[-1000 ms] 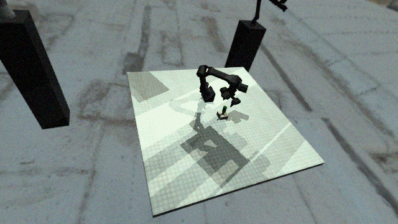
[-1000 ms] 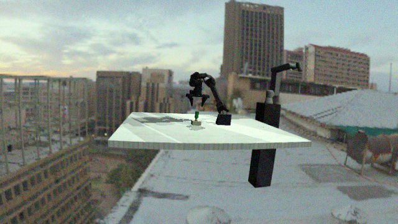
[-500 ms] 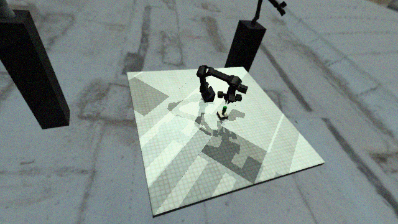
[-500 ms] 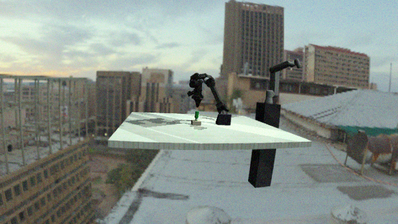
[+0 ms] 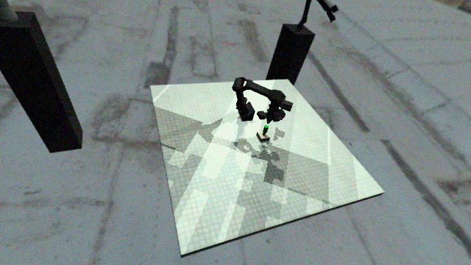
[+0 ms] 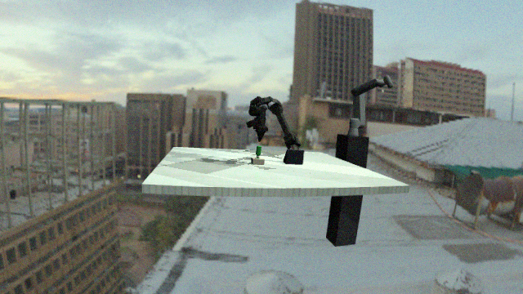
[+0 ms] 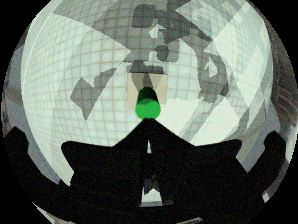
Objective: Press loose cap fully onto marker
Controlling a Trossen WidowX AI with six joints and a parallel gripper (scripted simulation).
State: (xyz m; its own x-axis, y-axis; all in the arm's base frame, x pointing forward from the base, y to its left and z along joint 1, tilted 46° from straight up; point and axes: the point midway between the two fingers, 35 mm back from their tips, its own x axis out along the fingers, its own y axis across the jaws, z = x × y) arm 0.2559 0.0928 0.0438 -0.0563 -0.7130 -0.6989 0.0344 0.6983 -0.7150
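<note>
Right now my gripper tip is 5 cm above the green cap. The rest, counted from my gripper tip: pale holder block 12 cm below.
</note>
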